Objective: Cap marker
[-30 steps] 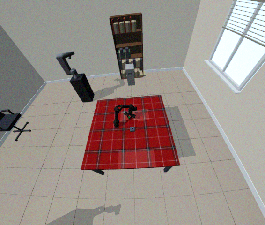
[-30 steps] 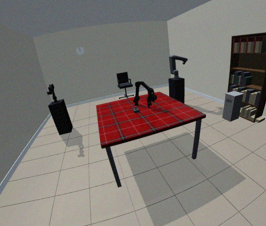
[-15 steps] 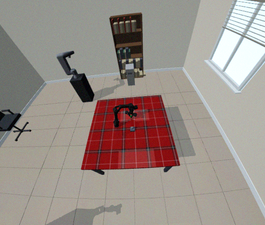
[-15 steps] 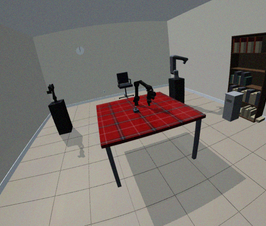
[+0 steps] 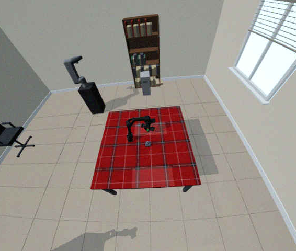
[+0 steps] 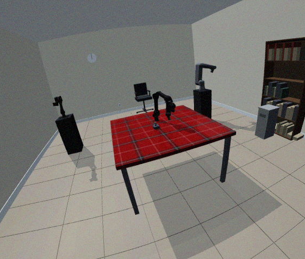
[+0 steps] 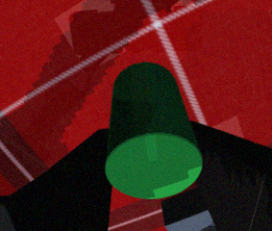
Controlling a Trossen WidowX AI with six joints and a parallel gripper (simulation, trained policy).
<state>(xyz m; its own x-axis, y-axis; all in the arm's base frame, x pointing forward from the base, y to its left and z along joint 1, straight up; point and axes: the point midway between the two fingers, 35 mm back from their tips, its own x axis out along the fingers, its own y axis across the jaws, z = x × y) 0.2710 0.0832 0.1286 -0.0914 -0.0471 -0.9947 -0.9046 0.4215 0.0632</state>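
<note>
Now: the grey holder block 10 mm behind my gripper tip, 170 mm to the right of it and 80 mm below it. From my gripper tip the other things lie so: green cap (10 mm to the left).
</note>
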